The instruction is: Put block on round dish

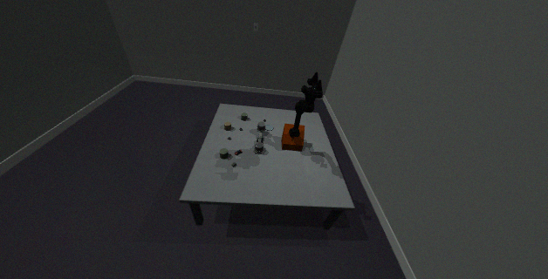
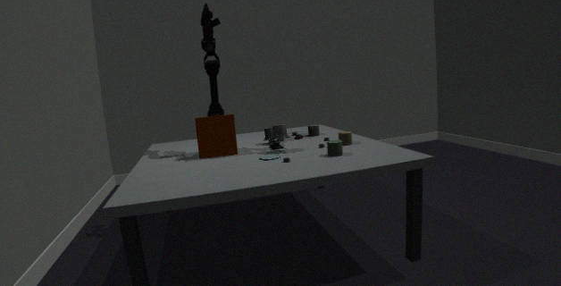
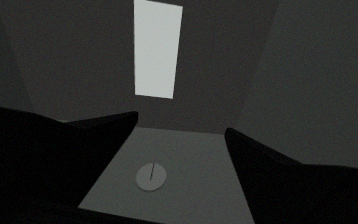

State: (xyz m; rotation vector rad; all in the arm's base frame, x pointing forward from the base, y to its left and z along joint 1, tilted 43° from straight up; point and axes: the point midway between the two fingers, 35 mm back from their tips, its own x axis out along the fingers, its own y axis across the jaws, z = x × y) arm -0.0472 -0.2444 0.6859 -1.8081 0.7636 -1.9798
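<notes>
My gripper tip is now 290 mm short of the grey cup, 180 mm to the left of it and 800 mm above it. Also, from my gripper tip: dark grey block (290 mm ahead, 200 mm to the right, 820 mm below); small balance (270 mm ahead, 330 mm to the right, 830 mm below); red toy car (480 mm ahead, 170 mm to the right, 850 mm below).
</notes>
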